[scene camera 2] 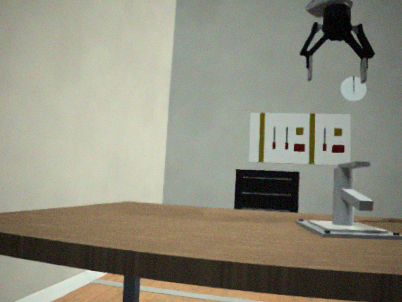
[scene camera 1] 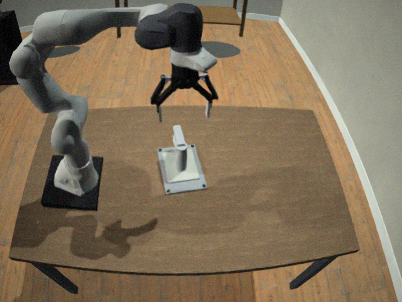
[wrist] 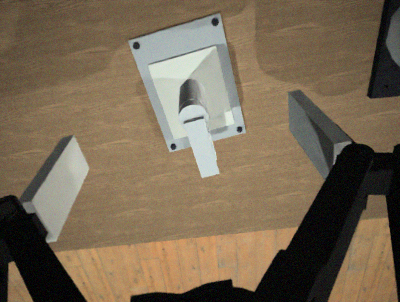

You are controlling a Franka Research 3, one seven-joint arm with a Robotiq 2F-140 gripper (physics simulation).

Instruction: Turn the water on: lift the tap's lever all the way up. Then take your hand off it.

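Note:
The grey tap (scene camera 1: 182, 161) (scene camera 2: 343, 197) (wrist: 191, 95) stands upright on its light base plate (scene camera 1: 186, 187) (wrist: 175, 40). Its flat lever (scene camera 1: 178, 134) (scene camera 2: 356, 164) (wrist: 205, 156) sits on top of the post and looks nearly level, with its free end slightly raised in scene camera 2. The spout (scene camera 2: 360, 199) sticks out below the lever on the same side. My gripper (scene camera 1: 184, 118) (scene camera 2: 336, 80) (wrist: 183, 132) is wide open and empty. It hangs well above the tap, fingers pointing down, touching nothing. In the wrist view the lever shows between the two fingers.
The tap's plate rests on the wooden table (scene camera 1: 270, 200) (scene camera 2: 150, 225). The arm's black base (scene camera 1: 51, 195) stands on the table to the left of the tap in scene camera 1. A black drawer cabinet (scene camera 2: 267, 186) and a tool panel (scene camera 2: 287, 122) are in the background.

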